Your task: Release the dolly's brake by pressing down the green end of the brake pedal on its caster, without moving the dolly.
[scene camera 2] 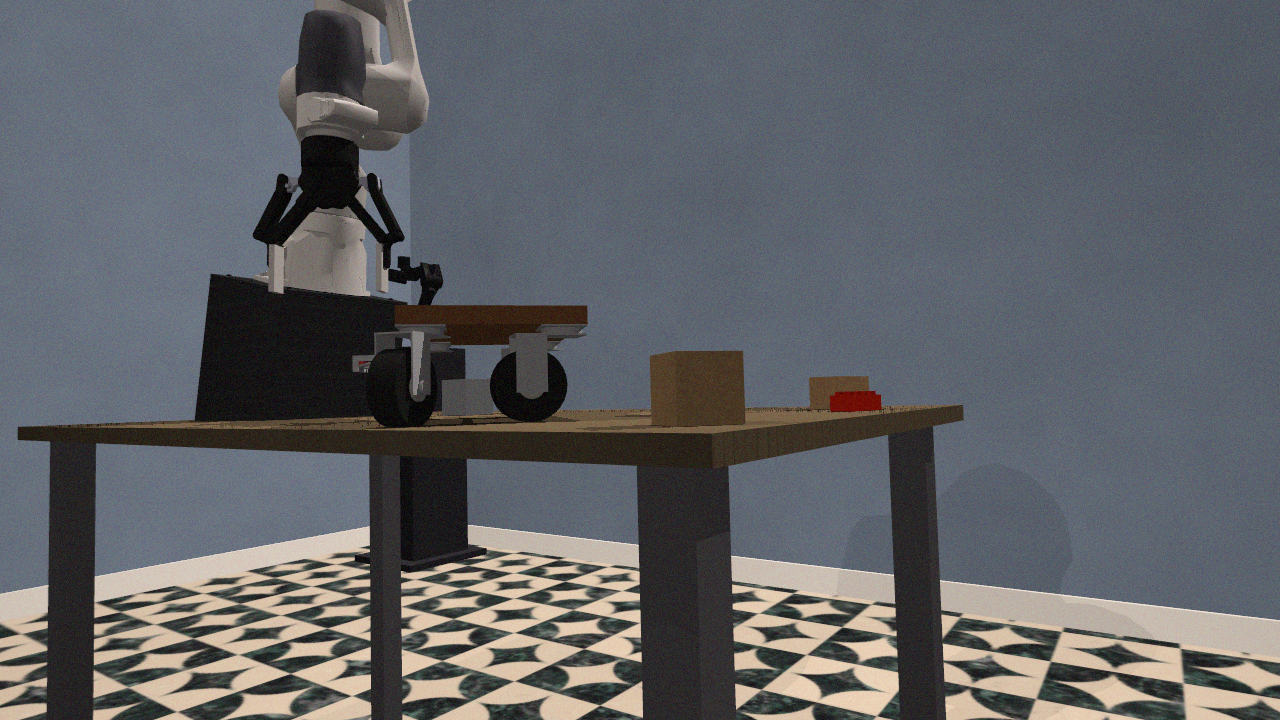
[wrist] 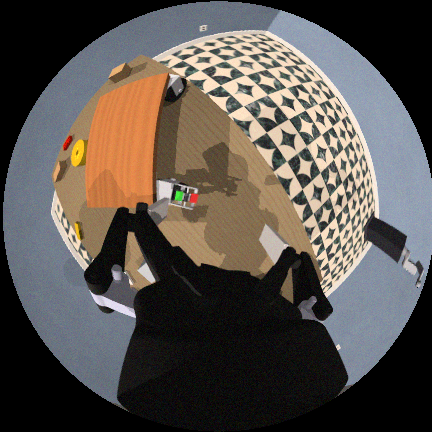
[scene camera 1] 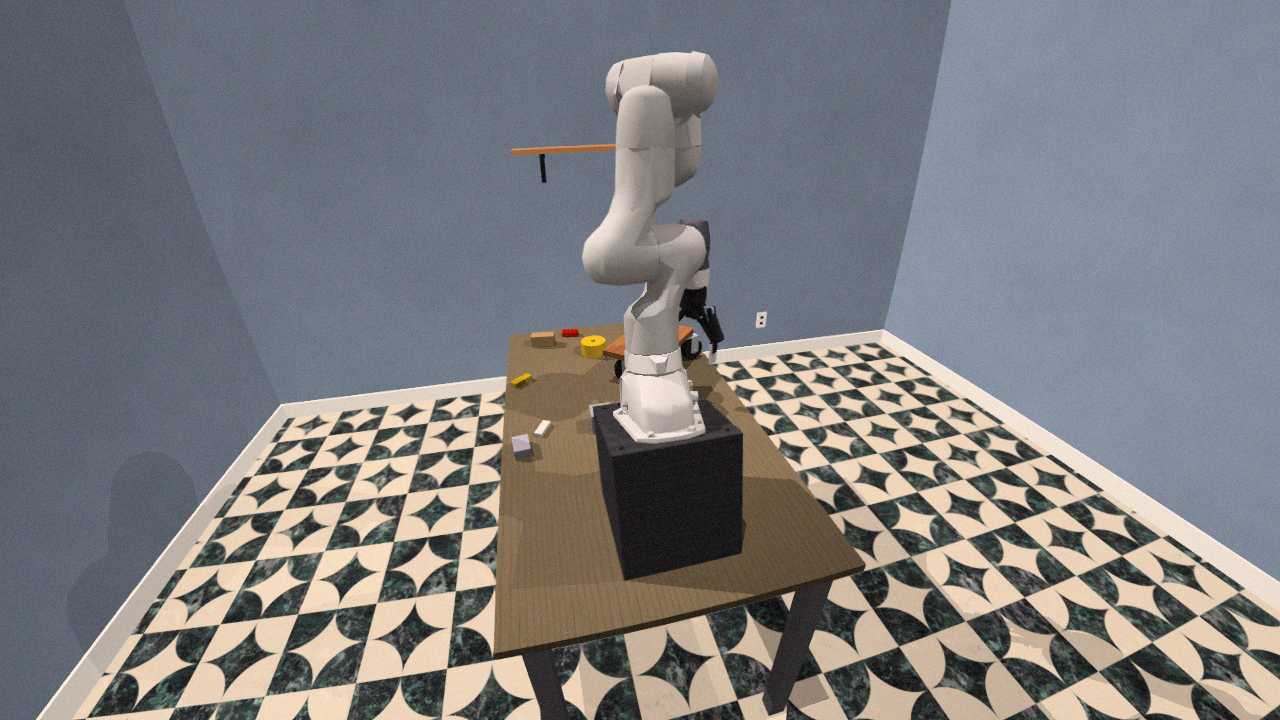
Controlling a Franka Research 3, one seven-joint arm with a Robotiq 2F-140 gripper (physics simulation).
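The dolly (scene camera 1: pixel 617 347) (scene camera 2: pixel 492 315) (wrist: pixel 125 145) has an orange-brown wooden deck and stands on black-wheeled casters. The brake pedal (scene camera 2: pixel 361 363) juts out from one caster. In the wrist view its green end (wrist: pixel 179 195) is nearer the deck and its red end (wrist: pixel 194 198) is farther out. My gripper (scene camera 1: pixel 714 347) (scene camera 2: pixel 329 273) (wrist: pixel 216 220) is open and empty, pointing down, its fingertips above the height of the deck in scene camera 2. In the wrist view the left fingertip appears beside the pedal's caster. The arm hides part of the dolly in scene camera 1.
On the table (scene camera 1: pixel 554 573) (scene camera 2: pixel 805 428) stand a yellow round piece (scene camera 1: pixel 592 346) (wrist: pixel 79 153), a tan block (scene camera 2: pixel 698 387) (wrist: pixel 120 73), another tan block (scene camera 1: pixel 543 339) (scene camera 2: pixel 838 392) (wrist: pixel 59 171), a red brick (scene camera 1: pixel 570 333) (scene camera 2: pixel 855 401) (wrist: pixel 67 143) and a small yellow bar (scene camera 1: pixel 520 380) (wrist: pixel 78 231).
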